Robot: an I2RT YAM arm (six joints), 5 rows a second.
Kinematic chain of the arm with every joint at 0, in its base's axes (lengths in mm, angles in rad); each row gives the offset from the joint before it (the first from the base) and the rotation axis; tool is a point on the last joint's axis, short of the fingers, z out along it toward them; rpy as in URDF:
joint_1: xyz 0 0 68 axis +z
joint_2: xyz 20 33.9 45.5 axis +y
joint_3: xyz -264 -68.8 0 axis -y
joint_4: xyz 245 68.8 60 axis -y
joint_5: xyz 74 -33.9 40.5 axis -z
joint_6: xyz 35.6 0 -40.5 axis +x
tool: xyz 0 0 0 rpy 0 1.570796 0
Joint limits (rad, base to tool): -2.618..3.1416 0..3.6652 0..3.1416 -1.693..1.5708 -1.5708..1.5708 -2.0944..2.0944
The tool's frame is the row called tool.
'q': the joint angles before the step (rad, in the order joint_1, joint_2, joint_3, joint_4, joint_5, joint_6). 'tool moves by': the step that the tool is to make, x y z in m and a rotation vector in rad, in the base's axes. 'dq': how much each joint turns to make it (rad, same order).
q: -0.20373, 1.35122, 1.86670, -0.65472, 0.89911, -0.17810
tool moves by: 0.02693, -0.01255, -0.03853, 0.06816, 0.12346, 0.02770
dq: -0.03088, 0.04321, -0.08409, -0.03846, -0.06579, 0.03983
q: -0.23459, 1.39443, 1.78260, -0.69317, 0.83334, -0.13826
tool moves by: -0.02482, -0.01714, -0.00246, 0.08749, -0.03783, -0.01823
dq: -0.09944, -0.05057, -0.02159, -0.07973, -0.10753, 0.08880
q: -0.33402, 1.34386, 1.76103, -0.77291, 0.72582, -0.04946
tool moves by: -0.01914, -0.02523, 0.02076, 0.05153, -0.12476, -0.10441
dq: -0.12756, 0.02893, 0.11779, -0.06315, -0.05387, 0.10773
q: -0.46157, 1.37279, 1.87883, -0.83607, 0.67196, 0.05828
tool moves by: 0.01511, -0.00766, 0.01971, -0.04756, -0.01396, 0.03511
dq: -0.00324, 0.09060, 0.14301, 0.01689, -0.02613, -0.05806
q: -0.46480, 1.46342, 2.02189, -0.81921, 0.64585, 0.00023
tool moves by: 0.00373, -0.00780, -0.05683, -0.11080, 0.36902, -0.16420
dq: 0.00307, -0.08736, -0.32642, 0.15134, 0.23987, -0.27870
